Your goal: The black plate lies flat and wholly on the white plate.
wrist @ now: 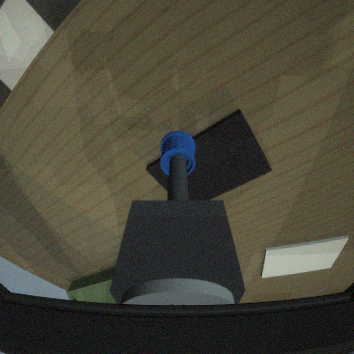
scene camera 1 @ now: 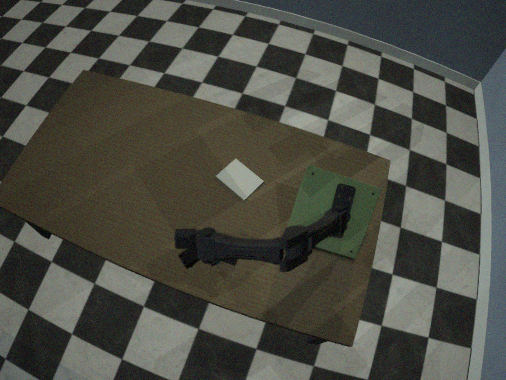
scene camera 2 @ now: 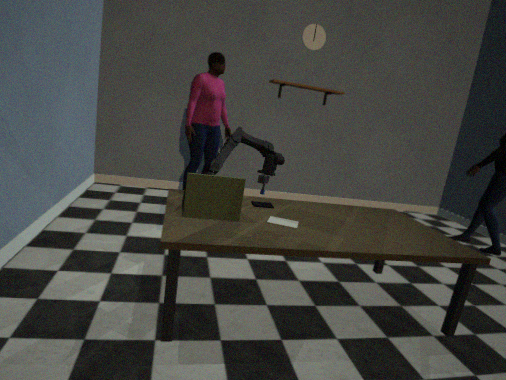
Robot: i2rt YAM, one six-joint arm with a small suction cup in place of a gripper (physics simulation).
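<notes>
The black plate lies flat on the table, apart from the white plate; in scene camera 1 it does not show, and the arm covers part of the table there. The white plate lies flat on the table, nearer to scene camera 2 than the black plate. My gripper, a blue suction cup, points down above the black plate with a gap between them. It is open and holds nothing. The cup hides part of the black plate in the wrist view.
The arm's base stands on a green block at one end of the brown table. A person in pink stands behind the table. Another person shows partly at the right edge.
</notes>
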